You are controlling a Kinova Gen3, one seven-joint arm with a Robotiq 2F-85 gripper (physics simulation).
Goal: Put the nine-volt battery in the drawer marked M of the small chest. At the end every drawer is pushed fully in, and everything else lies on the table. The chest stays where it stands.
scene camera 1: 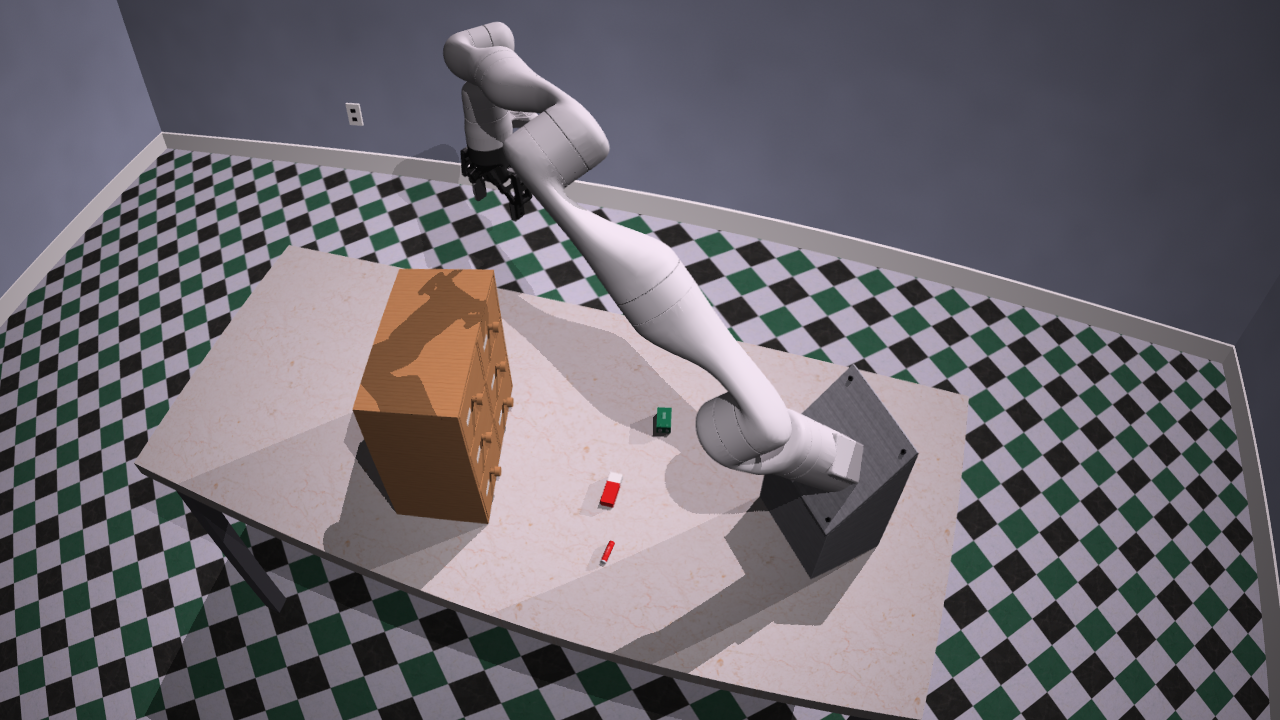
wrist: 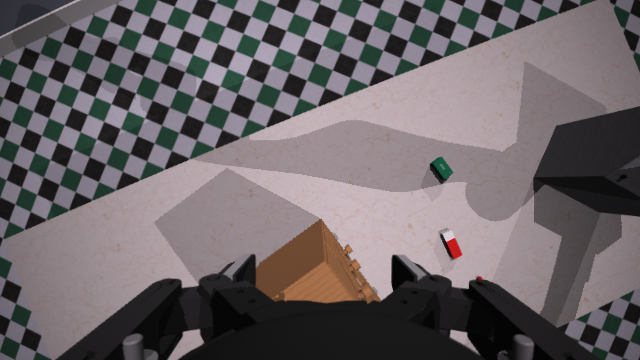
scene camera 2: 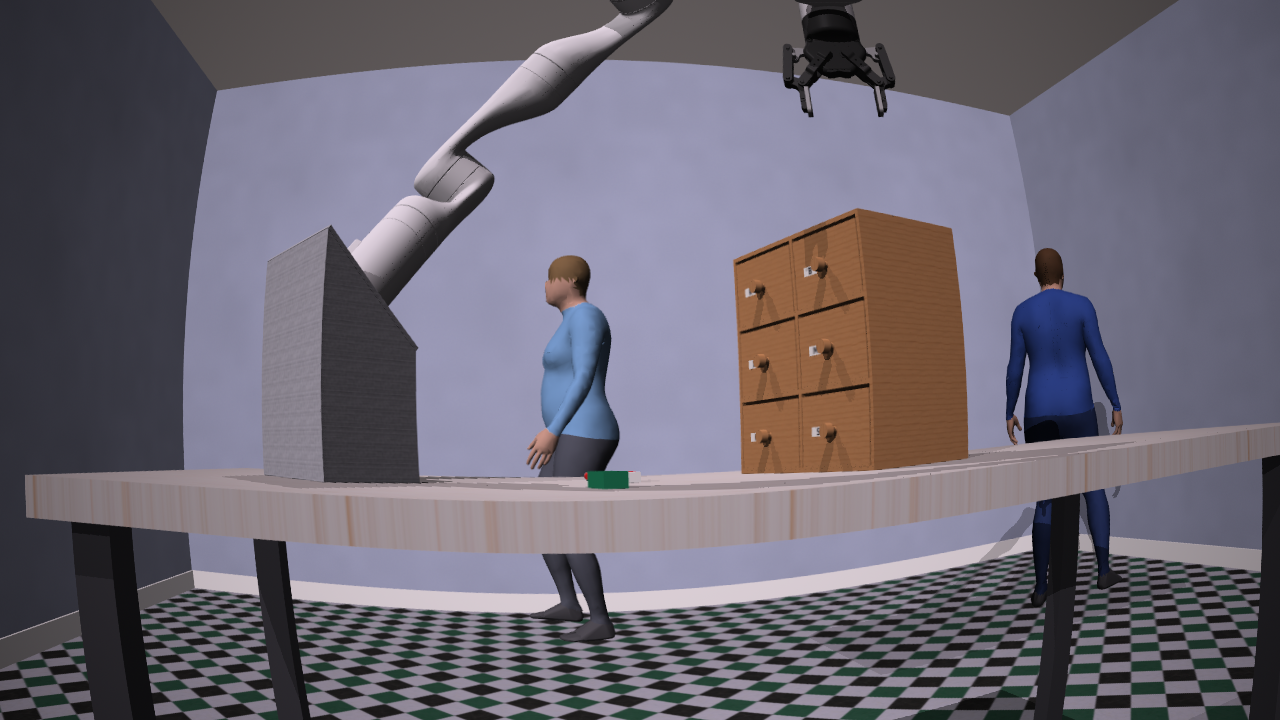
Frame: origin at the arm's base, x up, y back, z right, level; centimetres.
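Seen in the pictures: gripper, fingertip midpoint: (scene camera 1: pixel 499 208) (wrist: pixel 323 270) (scene camera 2: pixel 846 114); arm's base, link origin: (scene camera 1: pixel 835 463) (scene camera 2: pixel 341 312).
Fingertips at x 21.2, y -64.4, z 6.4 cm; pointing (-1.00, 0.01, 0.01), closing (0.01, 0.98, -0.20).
Pixels of each thing's middle, then the offset from my fingertips to it.
- green block with a dark end, body centre: (scene camera 2: pixel 607 479) (scene camera 1: pixel 663 420) (wrist: pixel 441 168) dz +2.7, dx -41.6, dy +29.6 cm
- small wooden chest, body centre: (scene camera 2: pixel 849 353) (scene camera 1: pixel 440 396) (wrist: pixel 334 334) dz -21.3, dx -27.0, dy -1.7 cm
- white block, body centre: (scene camera 2: pixel 626 477) (scene camera 1: pixel 611 489) (wrist: pixel 451 243) dz -15.1, dx -41.9, dy +28.6 cm
- small red cylinder, body centre: (scene camera 1: pixel 607 552) (wrist: pixel 482 286) dz -26.8, dx -42.0, dy +34.3 cm
The nine-volt battery, a green block with a dark end (scene camera 1: pixel 663 419) (scene camera 2: pixel 607 480) (wrist: pixel 441 169), lies on the table (scene camera 1: pixel 554 591) (scene camera 2: pixel 447 523) (wrist: pixel 90 280) between the chest and the arm's mount. The small wooden chest (scene camera 1: pixel 429 465) (scene camera 2: pixel 913 358) (wrist: pixel 295 260) has two columns of three drawers with round knobs and small white labels. The drawers look pushed in. The label letters are too small to read, so I cannot tell which is M. My gripper (scene camera 1: pixel 498 204) (scene camera 2: pixel 845 113) (wrist: pixel 323 270) is open and empty, pointing down, high above the chest's level.
A red and white block (scene camera 1: pixel 610 490) (wrist: pixel 451 244) and a small red cylinder (scene camera 1: pixel 607 551) (wrist: pixel 479 278) lie on the table. The grey arm mount (scene camera 1: pixel 823 528) (scene camera 2: pixel 366 385) (wrist: pixel 585 150) stands opposite the knobs. Two people (scene camera 2: pixel 577 376) (scene camera 2: pixel 1060 358) stand behind the table in scene camera 2.
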